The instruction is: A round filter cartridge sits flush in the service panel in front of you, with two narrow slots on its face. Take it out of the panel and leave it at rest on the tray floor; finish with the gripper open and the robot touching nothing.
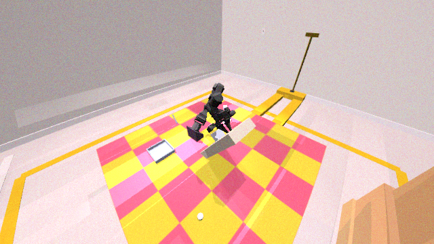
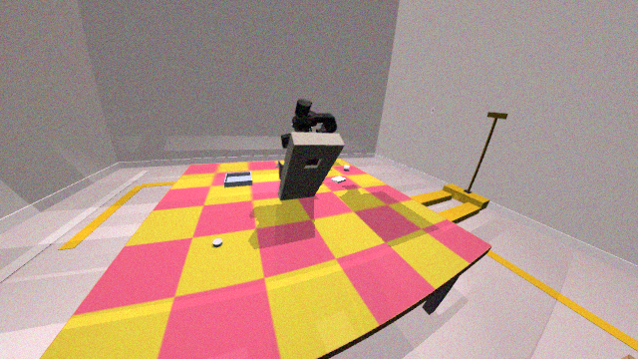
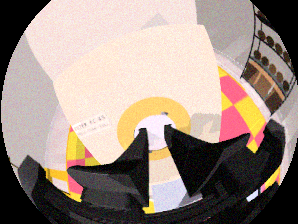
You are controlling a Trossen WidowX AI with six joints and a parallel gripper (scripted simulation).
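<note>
My gripper tip is 1 cm short of the round filter cartridge and 1 cm above it. The rest, counted from my gripper tip: grey tray (40 cm behind, 30 cm to the right, 25 cm below); then flat white block (32 cm to the left, 31 cm behind, 26 cm below); then service panel (8 cm below, 4 cm behind).
</note>
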